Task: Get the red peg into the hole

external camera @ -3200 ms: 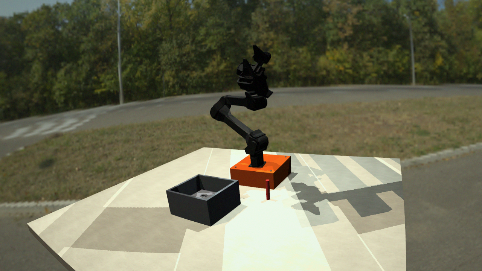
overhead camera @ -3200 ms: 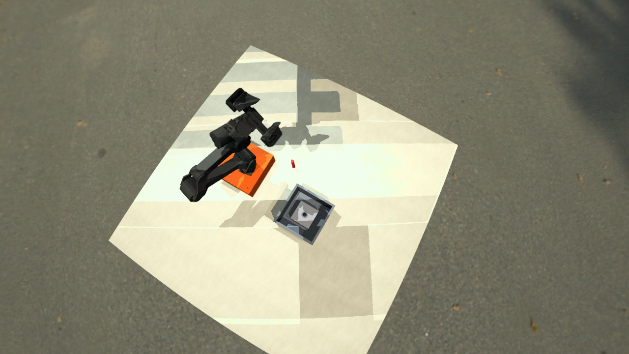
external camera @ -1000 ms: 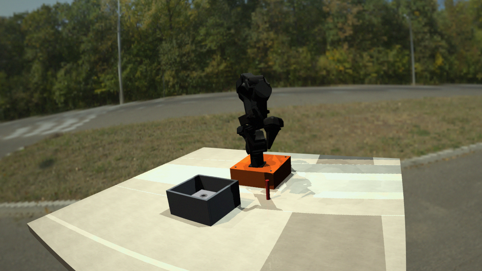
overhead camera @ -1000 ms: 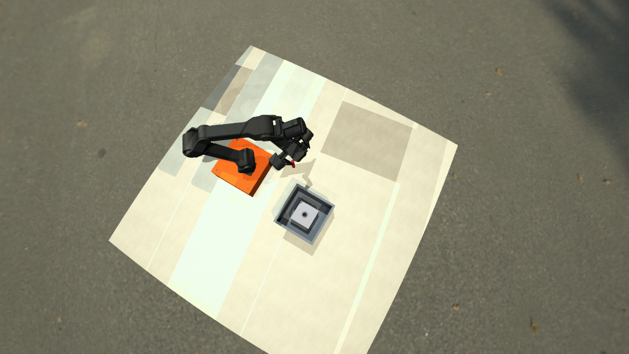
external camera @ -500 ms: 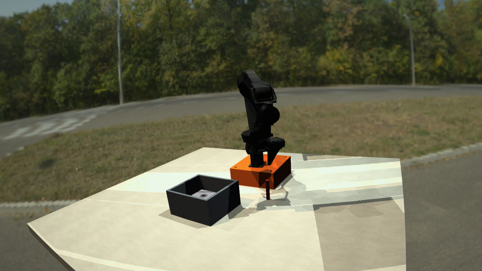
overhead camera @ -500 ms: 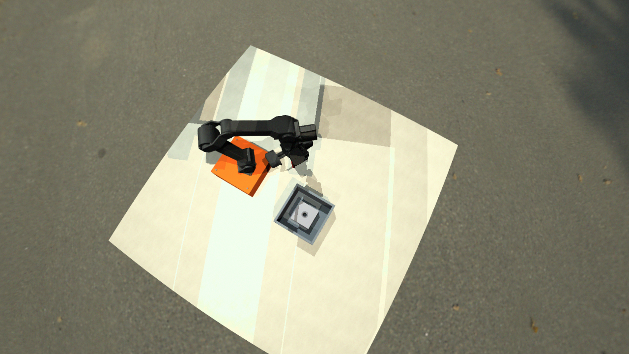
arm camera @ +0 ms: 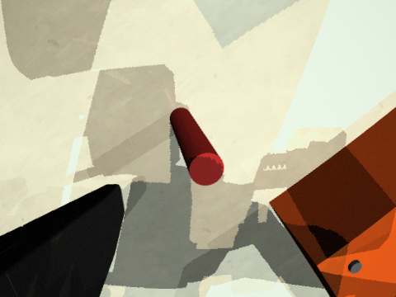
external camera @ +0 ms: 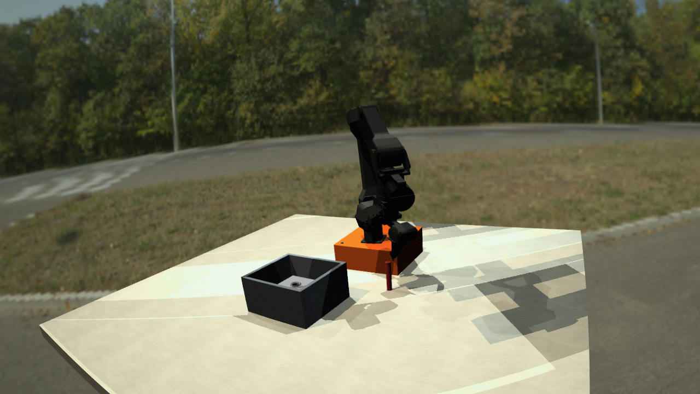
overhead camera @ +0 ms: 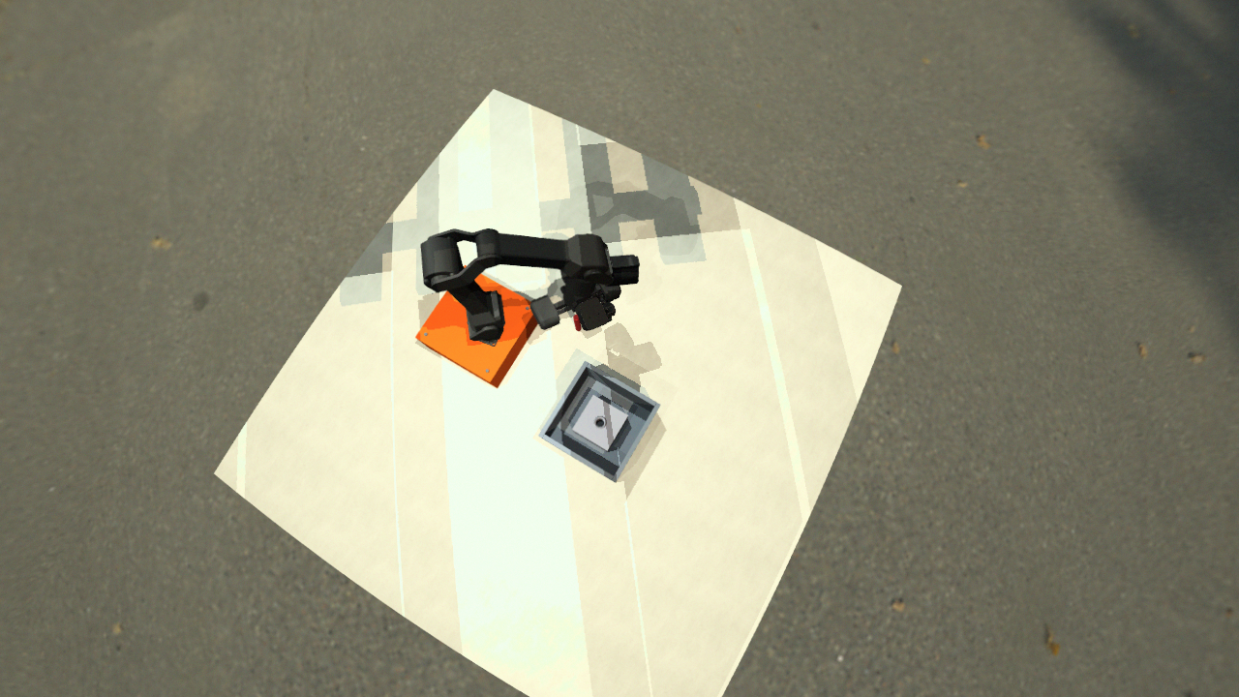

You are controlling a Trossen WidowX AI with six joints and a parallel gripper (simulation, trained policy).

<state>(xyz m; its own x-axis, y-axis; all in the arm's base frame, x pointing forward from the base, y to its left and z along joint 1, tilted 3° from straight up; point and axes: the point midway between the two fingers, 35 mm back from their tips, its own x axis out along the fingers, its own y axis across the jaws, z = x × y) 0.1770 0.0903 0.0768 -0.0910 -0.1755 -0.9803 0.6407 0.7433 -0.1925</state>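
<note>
The red peg is 1 cm to the left of my gripper tip and 7 cm below it. Round my gripper tip: dark box 14 cm ahead, 19 cm to the right, 9 cm below; grey plate 14 cm ahead, 19 cm to the right, 7 cm below.
</note>
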